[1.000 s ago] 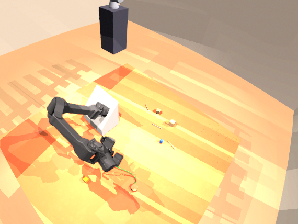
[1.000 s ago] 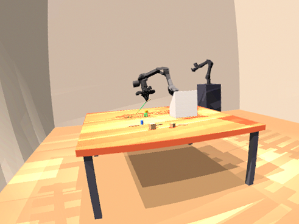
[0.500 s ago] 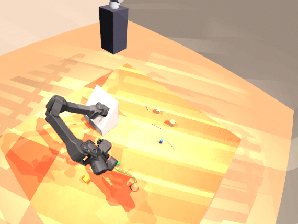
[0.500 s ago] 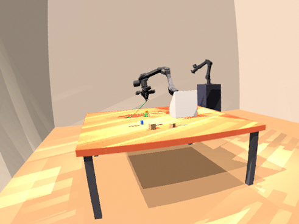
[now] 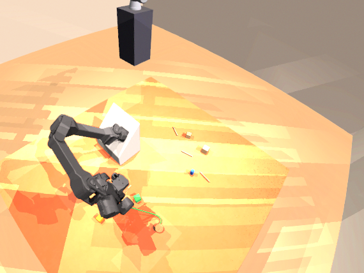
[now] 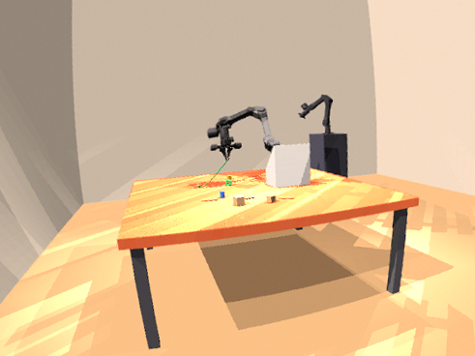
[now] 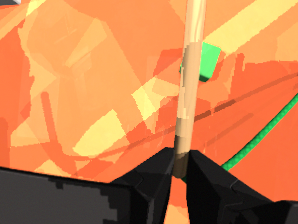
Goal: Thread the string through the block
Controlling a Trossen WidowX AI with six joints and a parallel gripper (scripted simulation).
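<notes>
Right now the yellow cube is 13 cm below my gripper tip, 12 cm to the right of it and 4 cm behind it. From my gripper tip the other things lie so: green block (12 cm below, 7 cm to the left, 2 cm ahead); then thin wooden stick (1 cm to the left, 1 cm above); then round wooden button (20 cm ahead, 13 cm below, 3 cm to the left).
</notes>
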